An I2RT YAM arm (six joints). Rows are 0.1 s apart.
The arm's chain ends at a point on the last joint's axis. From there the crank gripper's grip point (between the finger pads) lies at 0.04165 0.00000 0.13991 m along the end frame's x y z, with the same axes.
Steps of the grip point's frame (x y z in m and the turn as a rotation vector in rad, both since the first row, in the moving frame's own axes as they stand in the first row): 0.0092 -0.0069 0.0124 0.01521 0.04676 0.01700; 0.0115 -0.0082 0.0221 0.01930 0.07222 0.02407; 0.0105 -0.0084 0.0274 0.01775 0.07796 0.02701; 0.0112 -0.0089 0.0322 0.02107 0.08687 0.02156; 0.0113 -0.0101 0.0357 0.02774 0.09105 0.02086
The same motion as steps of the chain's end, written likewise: 0.0027 -0.0056 0.0145 0.01521 0.04676 0.01700; 0.0015 -0.0067 0.0255 0.01930 0.07222 0.02407; -0.0003 -0.0072 0.0311 0.01775 0.07796 0.02701; -0.0008 -0.0070 0.0364 0.02107 0.08687 0.02156; -0.0013 -0.0073 0.0401 0.02774 0.09105 0.02086
